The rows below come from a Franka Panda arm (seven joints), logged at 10 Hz.
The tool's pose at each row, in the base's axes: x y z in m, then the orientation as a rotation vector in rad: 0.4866, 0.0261, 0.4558, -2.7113, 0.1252, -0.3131; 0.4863, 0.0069, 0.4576, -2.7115, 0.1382, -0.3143; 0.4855, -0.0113, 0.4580, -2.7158, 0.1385, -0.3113; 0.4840, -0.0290, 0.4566, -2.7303, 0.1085, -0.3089; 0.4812, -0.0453, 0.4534, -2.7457, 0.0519, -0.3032; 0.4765, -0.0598, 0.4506, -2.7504, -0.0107, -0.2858; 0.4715, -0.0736, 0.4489, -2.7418, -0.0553, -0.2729; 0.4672, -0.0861, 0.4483, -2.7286, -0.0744, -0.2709; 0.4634, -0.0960, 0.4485, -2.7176, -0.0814, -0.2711; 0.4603, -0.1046, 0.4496, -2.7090, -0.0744, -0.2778; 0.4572, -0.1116, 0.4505, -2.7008, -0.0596, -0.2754
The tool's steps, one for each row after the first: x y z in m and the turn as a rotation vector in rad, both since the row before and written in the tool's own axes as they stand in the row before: 0.0026, 0.0168, -0.0091, -0.0019, 0.0028, 0.0088; 0.0019, 0.0165, -0.0075, -0.0041, -0.0022, 0.0001; 0.0008, 0.0168, -0.0058, -0.0106, -0.0066, -0.0222; -0.0014, 0.0163, -0.0038, -0.0090, -0.0125, -0.0401; -0.0040, 0.0145, -0.0038, 0.0019, -0.0208, -0.0414; -0.0048, 0.0132, -0.0045, 0.0124, -0.0143, -0.0285; -0.0043, 0.0115, -0.0050, 0.0142, -0.0029, -0.0121; -0.0038, 0.0087, -0.0047, 0.0112, 0.0002, -0.0042; -0.0030, 0.0071, -0.0050, 0.0075, 0.0065, 0.0044; -0.0029, 0.0057, -0.0042, 0.0076, 0.0013, 0.0113
